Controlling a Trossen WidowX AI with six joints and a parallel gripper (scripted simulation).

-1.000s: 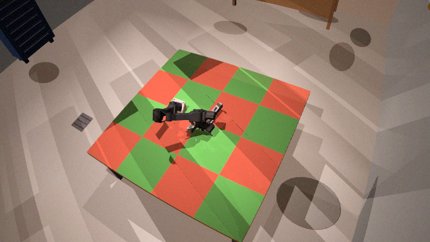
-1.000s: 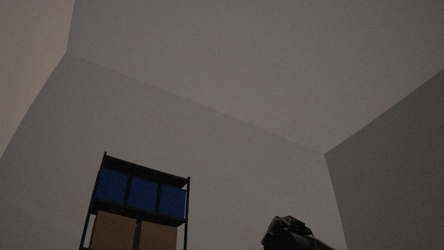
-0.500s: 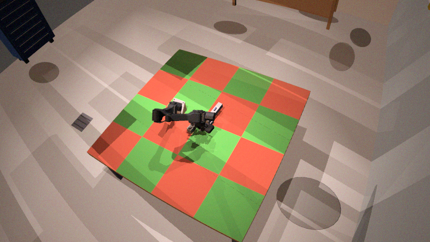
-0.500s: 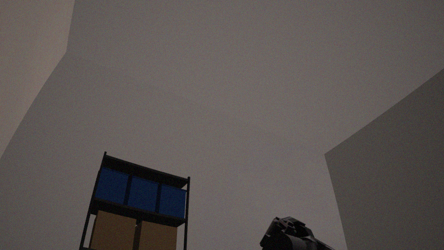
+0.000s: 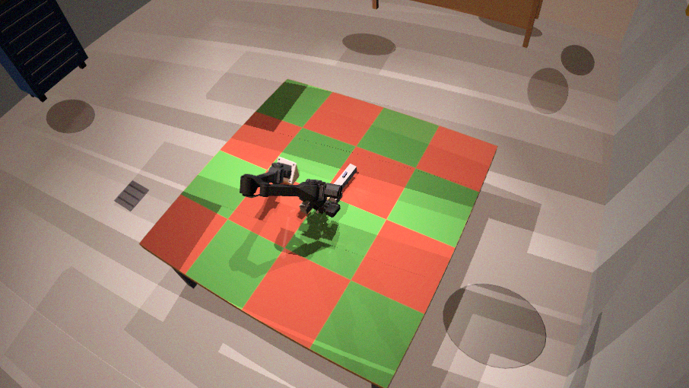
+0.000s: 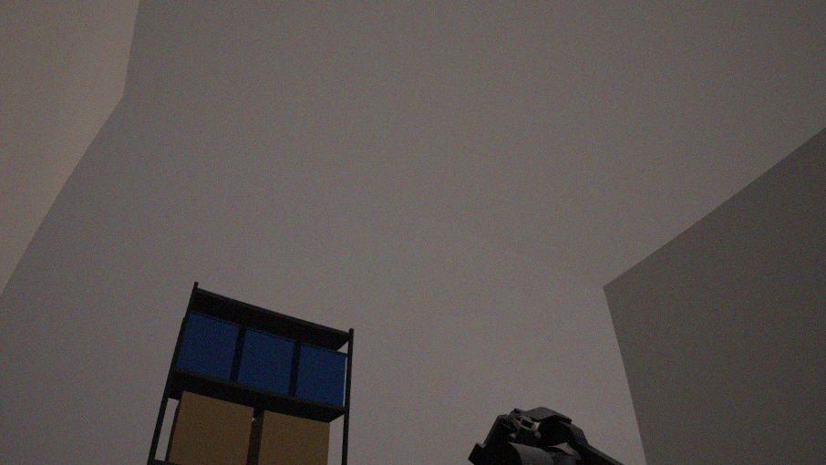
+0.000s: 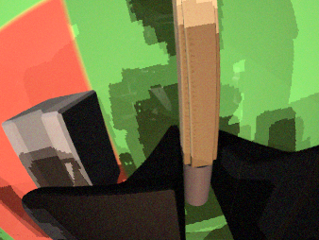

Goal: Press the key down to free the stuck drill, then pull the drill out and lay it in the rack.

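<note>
My gripper tip is 40 mm to the right of the drill, 40 mm below it and 10 mm short of it. The rest, counted from my gripper tip: small grey block (70 mm behind, 10 mm to the left, 10 mm above).
</note>
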